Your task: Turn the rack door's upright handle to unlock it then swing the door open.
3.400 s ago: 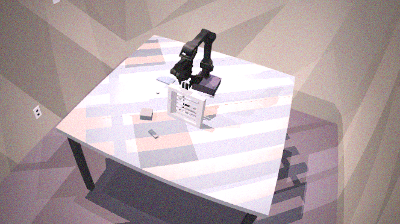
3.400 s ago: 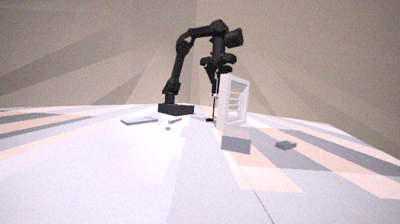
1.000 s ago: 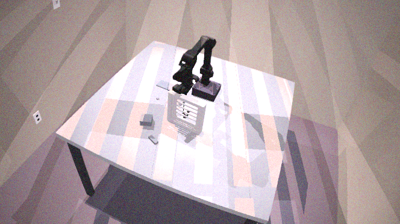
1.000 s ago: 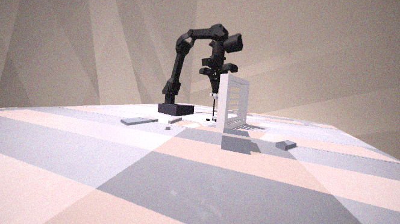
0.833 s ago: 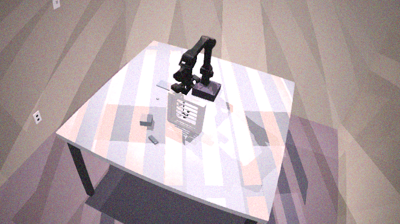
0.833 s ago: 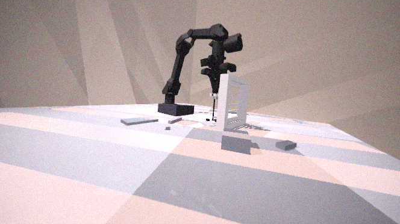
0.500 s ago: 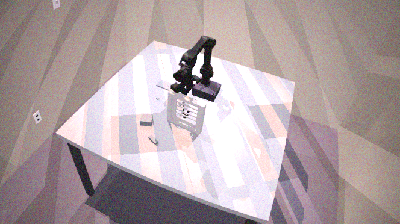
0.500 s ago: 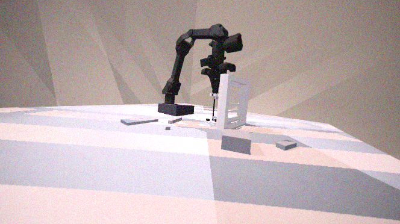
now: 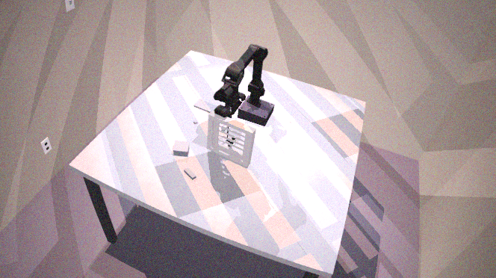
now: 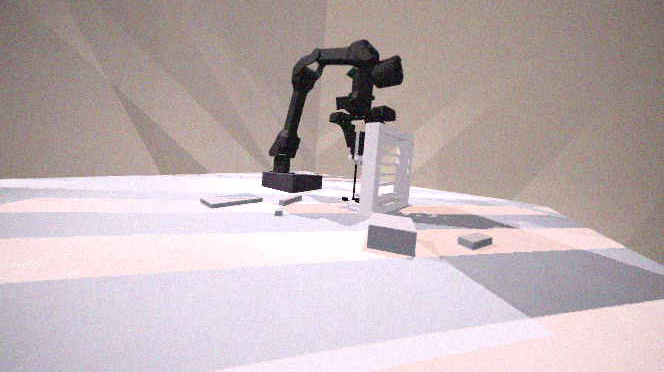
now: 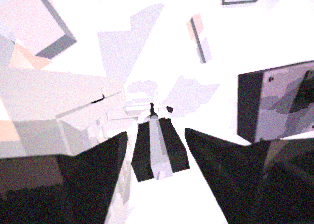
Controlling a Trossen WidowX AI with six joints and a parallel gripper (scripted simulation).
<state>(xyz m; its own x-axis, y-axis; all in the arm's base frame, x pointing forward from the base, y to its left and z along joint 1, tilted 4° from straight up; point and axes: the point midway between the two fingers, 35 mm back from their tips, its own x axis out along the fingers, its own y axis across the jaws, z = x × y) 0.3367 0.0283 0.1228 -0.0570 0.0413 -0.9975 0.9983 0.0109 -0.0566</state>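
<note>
My gripper tip is 3 cm above the dark upright handle and 1 cm to the right of it. Also, from my gripper tip: flat grey slab: 26 cm to the right, 18 cm behind, 16 cm below; tiny piece: 22 cm to the right, 16 cm below, 3 cm behind.
</note>
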